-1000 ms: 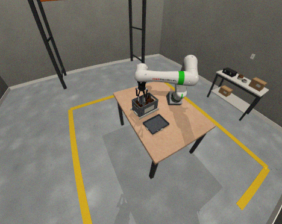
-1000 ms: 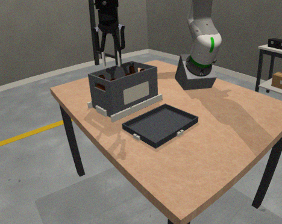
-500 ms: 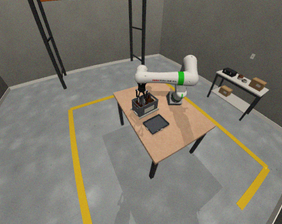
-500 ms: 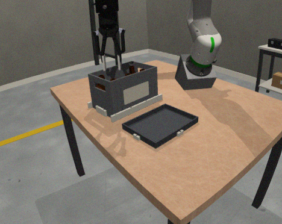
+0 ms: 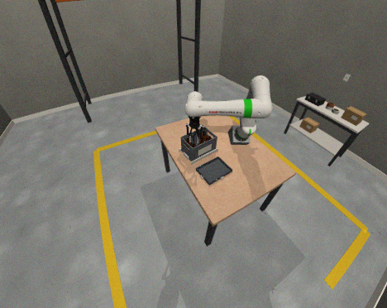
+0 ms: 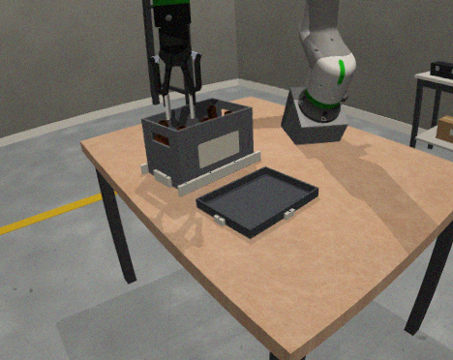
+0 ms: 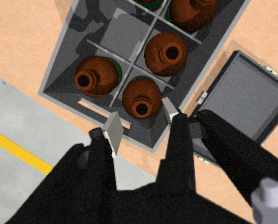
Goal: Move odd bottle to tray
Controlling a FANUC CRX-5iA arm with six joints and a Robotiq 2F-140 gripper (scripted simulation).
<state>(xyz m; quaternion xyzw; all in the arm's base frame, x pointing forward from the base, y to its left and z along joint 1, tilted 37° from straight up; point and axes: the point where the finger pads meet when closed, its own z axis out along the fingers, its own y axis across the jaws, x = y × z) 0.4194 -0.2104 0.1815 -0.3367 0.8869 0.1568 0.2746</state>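
My gripper is now 9 cm past the dark grey crate, 5 cm to the left of it and 14 cm above it. The rest, counted from my hand: dark tray (6 cm behind, 22 cm to the left, 21 cm below); then bottle (17 cm behind, 10 cm to the right, 13 cm below).
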